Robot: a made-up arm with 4 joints. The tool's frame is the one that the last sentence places.
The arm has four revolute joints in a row. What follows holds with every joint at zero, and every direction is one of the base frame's. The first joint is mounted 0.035 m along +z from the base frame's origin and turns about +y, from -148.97 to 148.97 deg. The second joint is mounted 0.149 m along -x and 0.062 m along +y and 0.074 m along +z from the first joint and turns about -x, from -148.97 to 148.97 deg. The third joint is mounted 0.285 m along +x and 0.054 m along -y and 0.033 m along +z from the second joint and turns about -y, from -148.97 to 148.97 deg. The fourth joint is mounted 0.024 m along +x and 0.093 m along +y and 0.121 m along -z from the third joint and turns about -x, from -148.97 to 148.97 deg. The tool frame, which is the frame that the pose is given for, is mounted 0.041 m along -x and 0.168 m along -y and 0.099 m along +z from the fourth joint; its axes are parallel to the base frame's.
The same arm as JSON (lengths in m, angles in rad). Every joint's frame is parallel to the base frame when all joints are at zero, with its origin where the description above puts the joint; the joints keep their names.
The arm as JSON. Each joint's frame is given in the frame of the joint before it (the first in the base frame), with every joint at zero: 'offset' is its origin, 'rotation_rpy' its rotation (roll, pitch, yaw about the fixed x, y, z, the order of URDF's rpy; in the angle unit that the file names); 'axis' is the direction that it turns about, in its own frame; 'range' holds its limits. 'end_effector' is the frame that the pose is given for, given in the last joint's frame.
{"length_unit": "m", "angle_unit": "rad", "chain": [
  {"id": "joint 1", "offset": [0.0, 0.0, 0.035], "rotation_rpy": [0.0, 0.0, 0.0], "axis": [0.0, 1.0, 0.0], "range": [-2.6, 2.6]},
  {"id": "joint 2", "offset": [-0.149, 0.062, 0.074], "rotation_rpy": [0.0, 0.0, 0.0], "axis": [-1.0, 0.0, 0.0], "range": [-2.6, 2.6]},
  {"id": "joint 3", "offset": [0.285, -0.054, 0.033], "rotation_rpy": [0.0, 0.0, 0.0], "axis": [0.0, -1.0, 0.0], "range": [-2.6, 2.6]},
  {"id": "joint 4", "offset": [0.024, 0.093, -0.121], "rotation_rpy": [0.0, 0.0, 0.0], "axis": [-1.0, 0.0, 0.0], "range": [-2.6, 2.6]}
], "end_effector": {"offset": [-0.041, -0.168, 0.099], "rotation_rpy": [0.0, 0.0, 0.0]}}

